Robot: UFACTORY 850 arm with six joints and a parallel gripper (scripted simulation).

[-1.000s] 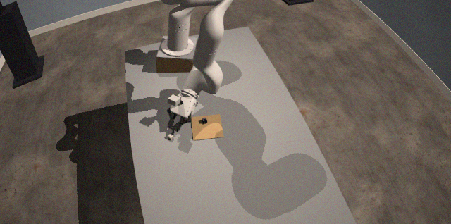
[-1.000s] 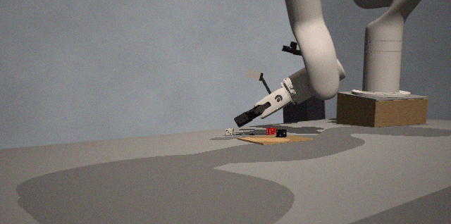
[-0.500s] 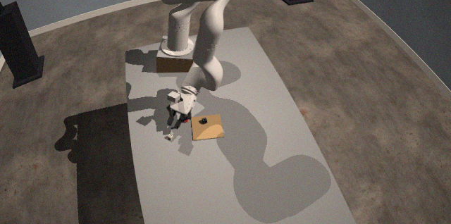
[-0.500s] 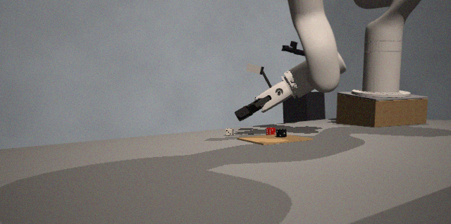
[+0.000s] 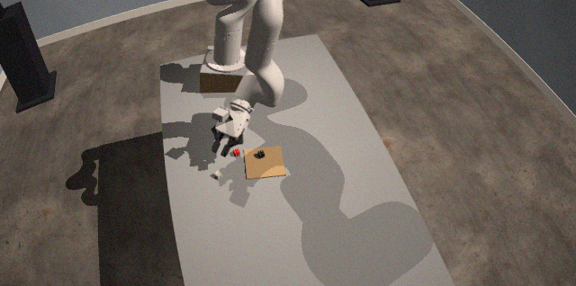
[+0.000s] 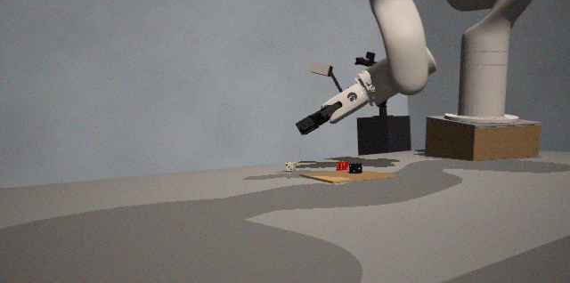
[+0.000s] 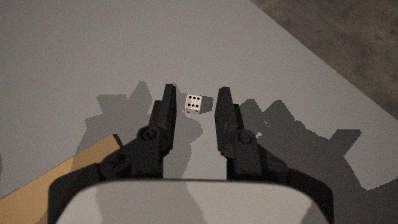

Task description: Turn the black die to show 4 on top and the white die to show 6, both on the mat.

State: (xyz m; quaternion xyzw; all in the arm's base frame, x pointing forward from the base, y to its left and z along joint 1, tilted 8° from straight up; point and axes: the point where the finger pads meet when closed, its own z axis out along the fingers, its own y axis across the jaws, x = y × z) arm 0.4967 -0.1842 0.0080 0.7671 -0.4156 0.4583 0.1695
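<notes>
Now: the white die 30 mm ahead of my hand, 40 mm to the right of it and 100 mm below it. Round my hand: tan mat (30 mm ahead, 140 mm to the left, 110 mm below); red die (40 mm behind, 70 mm to the left, 100 mm below); black die (150 mm to the left, 90 mm below).
</notes>
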